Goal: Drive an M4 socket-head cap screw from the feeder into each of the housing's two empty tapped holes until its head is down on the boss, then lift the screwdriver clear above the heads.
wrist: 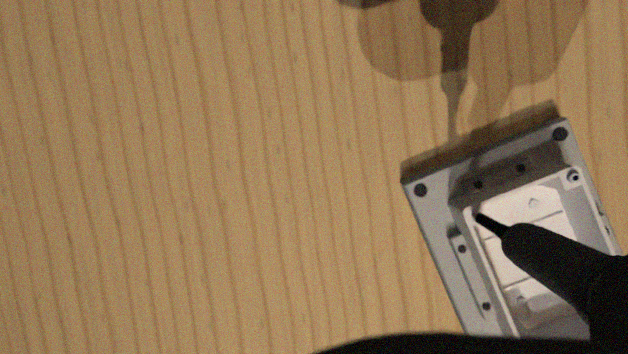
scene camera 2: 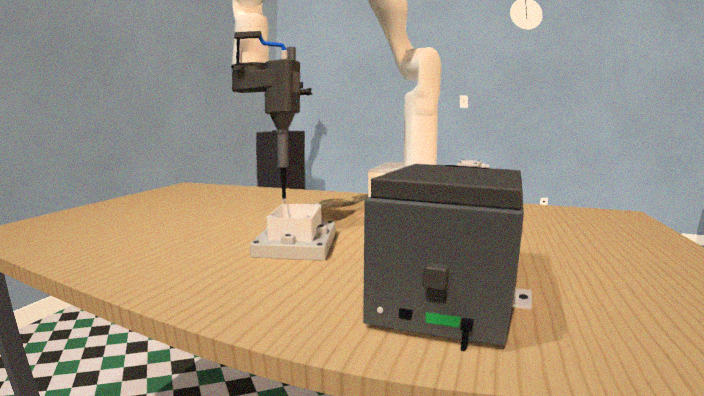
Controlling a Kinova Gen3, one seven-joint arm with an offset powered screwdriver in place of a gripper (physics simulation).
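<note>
The screwdriver (scene camera 2: 284, 200) (wrist: 477, 217) points down over one corner of the white housing (scene camera 2: 292, 228) (wrist: 545, 200). A thin pale line shows under its dark bit in the scene view; I cannot tell whether it is a screw. The bit end hides the boss under it. Another corner boss (wrist: 573, 176) shows a round ring with a dark centre; I cannot tell whether a screw head sits in it. The housing sits on a grey fixture plate (scene camera 2: 289, 251) (wrist: 431, 215). The dark box-shaped feeder (scene camera 2: 440, 245) stands at the front right.
The wooden table (scene camera 2: 190, 280) (wrist: 200, 175) carries the fixture and feeder. A small pale tab (scene camera 2: 523, 298) with a dark hole sticks out beside the feeder. The arm's base (scene camera 2: 384, 172) is behind the feeder. A black panel (scene camera 2: 267, 160) stands beyond the table.
</note>
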